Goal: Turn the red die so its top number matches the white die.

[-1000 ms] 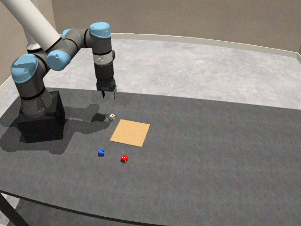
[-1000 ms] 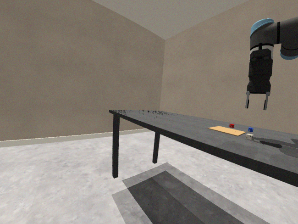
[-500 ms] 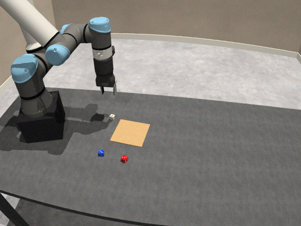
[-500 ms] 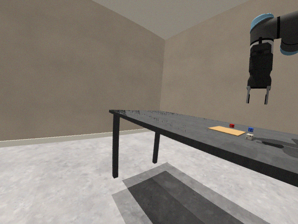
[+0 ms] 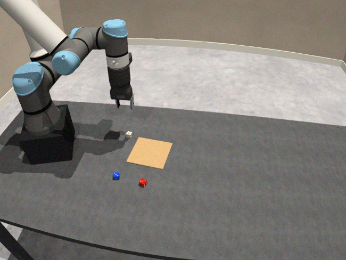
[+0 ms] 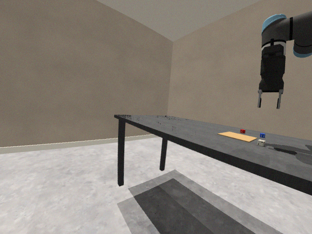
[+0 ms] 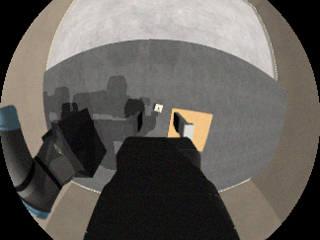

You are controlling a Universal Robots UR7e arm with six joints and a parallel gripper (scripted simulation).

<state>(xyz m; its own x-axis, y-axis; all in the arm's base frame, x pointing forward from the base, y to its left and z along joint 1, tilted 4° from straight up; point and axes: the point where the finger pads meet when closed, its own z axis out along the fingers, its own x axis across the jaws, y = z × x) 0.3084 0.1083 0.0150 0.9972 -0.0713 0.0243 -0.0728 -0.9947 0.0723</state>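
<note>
Right now the red die is 10 cm ahead of my hand, 25 cm to the right of it and 15 cm below it. Also, from my hand: blue die (23 cm to the right, 15 cm below); then white die (15 cm below); then tan mat (10 cm ahead, 9 cm to the right, 16 cm below).
</note>
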